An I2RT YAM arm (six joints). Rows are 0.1 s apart.
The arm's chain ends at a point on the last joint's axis. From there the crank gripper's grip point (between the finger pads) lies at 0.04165 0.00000 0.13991 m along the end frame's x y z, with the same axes.
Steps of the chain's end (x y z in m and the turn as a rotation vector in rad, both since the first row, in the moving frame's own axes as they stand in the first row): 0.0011, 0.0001, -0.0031, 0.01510, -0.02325, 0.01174; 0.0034, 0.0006, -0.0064, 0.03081, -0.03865, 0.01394; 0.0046, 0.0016, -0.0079, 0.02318, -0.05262, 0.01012; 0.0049, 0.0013, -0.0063, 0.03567, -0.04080, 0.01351; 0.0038, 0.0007, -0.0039, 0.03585, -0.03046, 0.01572; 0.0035, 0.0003, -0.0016, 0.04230, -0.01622, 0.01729
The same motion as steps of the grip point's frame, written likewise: -0.0022, -0.0015, -0.0022, 0.01510, -0.02325, 0.01174; -0.0020, -0.0032, -0.0050, 0.03081, -0.03865, 0.01394; -0.0028, -0.0013, -0.0059, 0.02318, -0.05262, 0.01012; -0.0008, -0.0032, -0.0048, 0.03567, -0.04080, 0.01351; -0.0004, -0.0037, -0.0028, 0.03585, -0.03046, 0.01572; 0.0013, -0.0049, -0.0011, 0.04230, -0.01622, 0.01729
